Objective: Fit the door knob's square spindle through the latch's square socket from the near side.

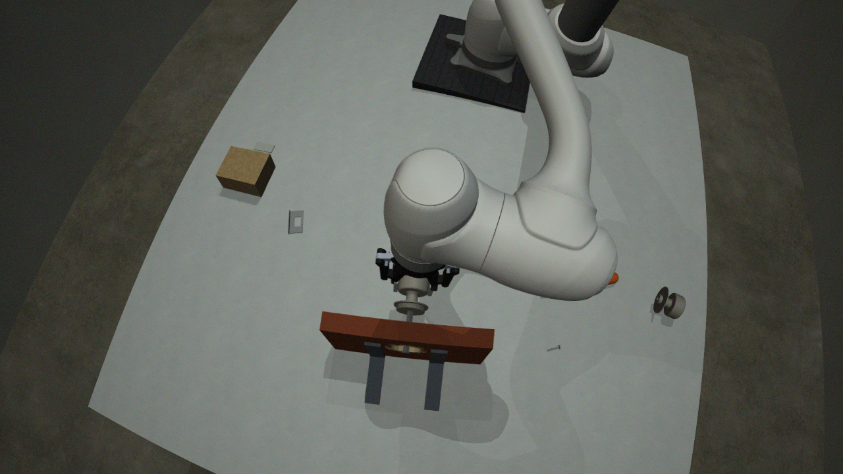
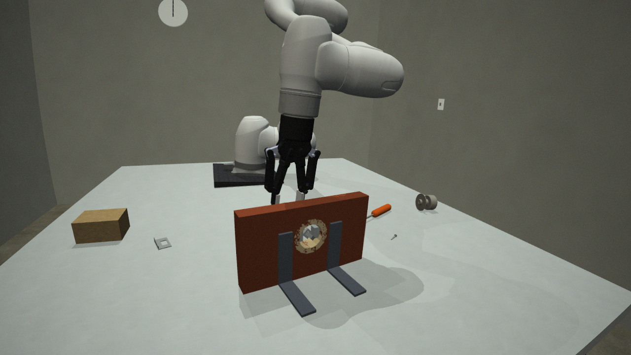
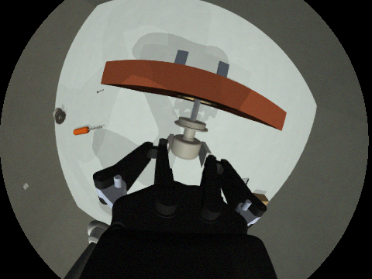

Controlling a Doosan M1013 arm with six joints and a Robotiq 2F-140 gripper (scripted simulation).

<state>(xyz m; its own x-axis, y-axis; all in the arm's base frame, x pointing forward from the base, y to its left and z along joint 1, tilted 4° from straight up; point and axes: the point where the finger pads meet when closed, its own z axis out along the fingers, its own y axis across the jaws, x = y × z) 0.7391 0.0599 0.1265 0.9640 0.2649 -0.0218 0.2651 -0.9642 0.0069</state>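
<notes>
The square socket lies 100 mm ahead of my hand, 30 mm to the left of it and 30 mm below it. From my hand the other things lie so: cardboard box 510 mm to the right, 140 mm behind, 90 mm below; red-brown wood panel 100 mm ahead, 30 mm to the left, 30 mm below; orange-handled screwdriver 330 mm to the left, 160 mm behind, 110 mm below.
</notes>
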